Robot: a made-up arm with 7 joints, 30 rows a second.
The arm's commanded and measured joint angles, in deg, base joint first. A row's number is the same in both.
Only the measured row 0 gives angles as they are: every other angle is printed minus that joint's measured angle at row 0.
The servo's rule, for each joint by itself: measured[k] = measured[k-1] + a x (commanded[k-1-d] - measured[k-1]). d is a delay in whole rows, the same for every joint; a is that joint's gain. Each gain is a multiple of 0.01, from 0.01 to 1. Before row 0 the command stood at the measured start. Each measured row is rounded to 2 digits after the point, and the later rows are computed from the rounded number. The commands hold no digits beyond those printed.
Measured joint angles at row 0:
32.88 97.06 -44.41 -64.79 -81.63 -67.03 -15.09
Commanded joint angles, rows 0 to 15:
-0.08 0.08 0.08 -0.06 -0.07 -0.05 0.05
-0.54 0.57 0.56 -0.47 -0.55 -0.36 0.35
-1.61 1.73 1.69 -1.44 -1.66 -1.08 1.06
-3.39 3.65 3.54 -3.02 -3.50 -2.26 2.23
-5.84 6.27 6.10 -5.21 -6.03 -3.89 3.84
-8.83 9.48 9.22 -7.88 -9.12 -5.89 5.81
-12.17 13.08 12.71 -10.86 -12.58 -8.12 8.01
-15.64 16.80 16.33 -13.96 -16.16 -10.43 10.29
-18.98 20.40 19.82 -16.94 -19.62 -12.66 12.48
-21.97 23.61 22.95 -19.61 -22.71 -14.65 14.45
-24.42 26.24 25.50 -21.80 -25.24 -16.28 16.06
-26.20 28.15 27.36 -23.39 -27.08 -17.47 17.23
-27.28 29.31 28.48 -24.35 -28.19 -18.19 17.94
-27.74 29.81 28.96 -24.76 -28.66 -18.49 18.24
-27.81 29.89 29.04 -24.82 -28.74 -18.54 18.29
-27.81 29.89 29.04 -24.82 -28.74 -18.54 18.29
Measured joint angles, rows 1 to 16:
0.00 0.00 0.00 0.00 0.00 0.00 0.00
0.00 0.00 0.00 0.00 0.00 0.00 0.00
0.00 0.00 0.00 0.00 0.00 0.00 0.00
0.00 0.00 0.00 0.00 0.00 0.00 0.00
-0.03 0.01 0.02 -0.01 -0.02 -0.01 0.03
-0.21 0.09 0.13 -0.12 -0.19 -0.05 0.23
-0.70 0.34 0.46 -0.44 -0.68 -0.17 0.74
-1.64 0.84 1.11 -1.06 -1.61 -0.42 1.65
-3.11 1.65 2.16 -2.06 -3.07 -0.84 2.99
-5.11 2.82 3.64 -3.46 -5.07 -1.45 4.71
-7.58 4.36 5.54 -5.24 -7.55 -2.25 6.72
-10.40 6.23 7.81 -7.33 -10.39 -3.23 8.90
-13.40 8.36 10.33 -9.64 -13.44 -4.36 11.08
-16.40 10.65 12.98 -12.03 -16.50 -5.59 13.14
-19.21 12.99 15.61 -14.37 -19.38 -6.87 14.92
-21.66 15.26 18.08 -16.53 -21.92 -8.14 16.33
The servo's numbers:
d 4
a 0.35 0.15 0.21 0.24 0.33 0.12 0.61

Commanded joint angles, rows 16 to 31:
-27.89 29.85 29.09 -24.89 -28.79 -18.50 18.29
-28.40 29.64 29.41 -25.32 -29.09 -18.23 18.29
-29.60 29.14 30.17 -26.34 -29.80 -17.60 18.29
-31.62 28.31 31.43 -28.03 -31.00 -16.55 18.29
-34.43 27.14 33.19 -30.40 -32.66 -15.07 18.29
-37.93 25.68 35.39 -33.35 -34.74 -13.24 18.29
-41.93 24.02 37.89 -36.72 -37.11 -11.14 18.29
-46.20 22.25 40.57 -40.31 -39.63 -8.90 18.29
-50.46 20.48 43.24 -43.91 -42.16 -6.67 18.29
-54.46 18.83 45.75 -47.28 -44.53 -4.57 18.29
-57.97 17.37 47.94 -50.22 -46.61 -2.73 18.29
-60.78 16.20 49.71 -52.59 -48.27 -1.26 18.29
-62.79 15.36 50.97 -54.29 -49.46 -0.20 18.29
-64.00 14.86 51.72 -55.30 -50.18 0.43 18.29
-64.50 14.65 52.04 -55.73 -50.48 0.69 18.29
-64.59 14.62 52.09 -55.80 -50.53 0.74 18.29
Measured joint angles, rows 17 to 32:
-23.63 17.37 20.26 -18.41 -23.99 -9.35 17.31
-25.07 19.24 22.09 -19.93 -25.53 -10.45 17.88
-26.03 20.84 23.55 -21.10 -26.59 -11.42 18.13
-26.65 22.20 24.70 -21.99 -27.30 -12.27 18.23
-27.08 23.35 25.62 -22.69 -27.79 -13.02 18.27
-27.54 24.29 26.42 -23.32 -28.22 -13.65 18.28
-28.26 25.02 27.21 -24.04 -28.74 -14.12 18.29
-29.44 25.51 28.10 -25.00 -29.49 -14.41 18.29
-31.19 25.75 29.17 -26.30 -30.54 -14.49 18.29
-33.55 25.74 30.48 -27.99 -31.93 -14.34 18.29
-36.48 25.48 32.04 -30.09 -33.64 -13.96 18.29
-39.88 25.00 33.83 -32.54 -35.62 -13.35 18.29
-43.58 24.32 35.81 -35.27 -37.78 -12.55 18.29
-47.39 23.50 37.90 -38.15 -40.01 -11.59 18.29
-51.09 22.58 40.01 -41.05 -42.19 -10.53 18.29
-54.48 21.62 42.05 -43.82 -44.20 -9.42 18.29

